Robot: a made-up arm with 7 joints. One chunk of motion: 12 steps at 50 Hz.
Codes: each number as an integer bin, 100 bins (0 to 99) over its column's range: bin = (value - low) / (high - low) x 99, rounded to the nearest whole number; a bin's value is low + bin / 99 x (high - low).
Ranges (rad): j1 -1.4..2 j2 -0.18..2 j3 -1.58..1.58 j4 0..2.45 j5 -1.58..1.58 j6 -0.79..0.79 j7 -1.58..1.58
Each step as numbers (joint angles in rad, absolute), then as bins.
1 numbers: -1.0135 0.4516 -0.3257 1.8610 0.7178 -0.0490 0.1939
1 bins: 11 29 39 75 72 46 56
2 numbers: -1.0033 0.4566 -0.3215 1.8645 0.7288 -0.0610 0.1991
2 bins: 12 29 39 75 72 46 56
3 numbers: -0.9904 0.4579 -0.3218 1.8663 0.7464 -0.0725 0.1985
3 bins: 12 29 39 75 73 45 56
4 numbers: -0.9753 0.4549 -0.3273 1.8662 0.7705 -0.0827 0.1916
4 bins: 12 29 39 75 74 44 56
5 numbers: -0.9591 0.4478 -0.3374 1.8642 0.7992 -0.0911 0.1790
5 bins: 13 29 39 75 75 44 55
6 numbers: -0.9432 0.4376 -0.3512 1.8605 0.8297 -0.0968 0.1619
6 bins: 13 28 38 75 75 43 55
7 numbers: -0.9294 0.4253 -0.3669 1.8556 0.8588 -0.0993 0.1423
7 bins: 14 27 38 75 76 43 54
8 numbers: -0.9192 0.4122 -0.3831 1.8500 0.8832 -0.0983 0.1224
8 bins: 14 27 37 75 77 43 53
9 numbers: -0.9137 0.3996 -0.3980 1.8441 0.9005 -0.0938 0.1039
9 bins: 14 26 37 75 78 44 53
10 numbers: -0.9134 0.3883 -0.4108 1.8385 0.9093 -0.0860 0.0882
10 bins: 14 26 37 74 78 44 52
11 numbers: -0.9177 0.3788 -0.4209 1.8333 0.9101 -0.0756 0.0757
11 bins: 14 25 36 74 78 45 52
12 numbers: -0.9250 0.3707 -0.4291 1.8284 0.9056 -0.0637 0.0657
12 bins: 14 25 36 74 78 46 52
